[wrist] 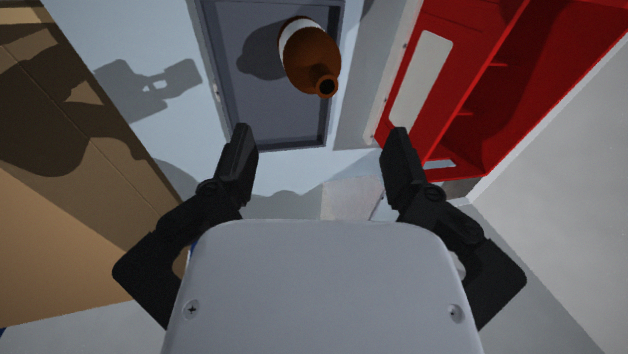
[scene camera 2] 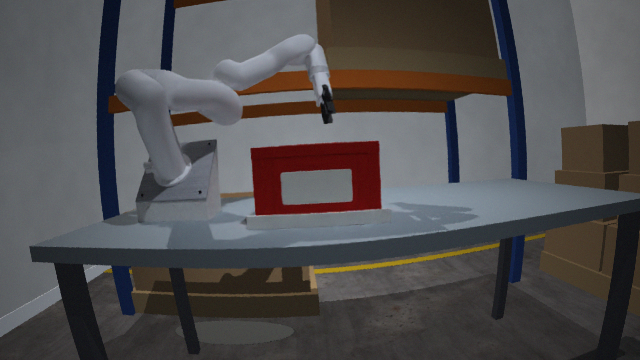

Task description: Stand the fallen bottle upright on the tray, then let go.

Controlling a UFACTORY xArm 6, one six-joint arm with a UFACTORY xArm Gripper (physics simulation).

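Pixels of known places: gripper, fingertip midpoint: [wrist: 320,141] [scene camera 2: 329,118]; arm's base, origin of the base link: [scene camera 2: 172,170].
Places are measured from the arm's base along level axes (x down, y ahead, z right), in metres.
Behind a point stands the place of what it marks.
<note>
The brown bottle [wrist: 311,60] @[x 0.014, y 0.495, z -0.124 m] with a white label band stands upright in the grey tray [wrist: 280,120] @[x 0.132, y 0.351, z -0.168 m], near the tray's side that faces the red bin. In the wrist view I see it from above at a slant, with its open mouth towards the camera. My gripper [scene camera 2: 328,121] @[x -0.133, y 0.497, z -0.151 m] [wrist: 320,141] @[x -0.133, y 0.497, z -0.151 m] is wide open and empty. It is raised above the height of the red bin, apart from the bottle. The bottle and tray do not show in the scene view, where the bin blocks part of the table.
A red bin [scene camera 2: 316,155] @[x -0.013, y 0.396, z 0.235 m] [wrist: 450,75] @[x -0.002, y 0.461, z 0.058 m] with a pale panel stands on a white base [scene camera 2: 320,220] @[x 0.123, y 0.395, z 0.247 m] on the table [scene camera 2: 500,200] @[x 0.137, y 0.939, z 0.183 m], beside the tray. A shelf rack [scene camera 2: 517,135] with a large box [scene camera 2: 415,30] stands behind. Stacked cartons [scene camera 2: 582,150] are at the right.
</note>
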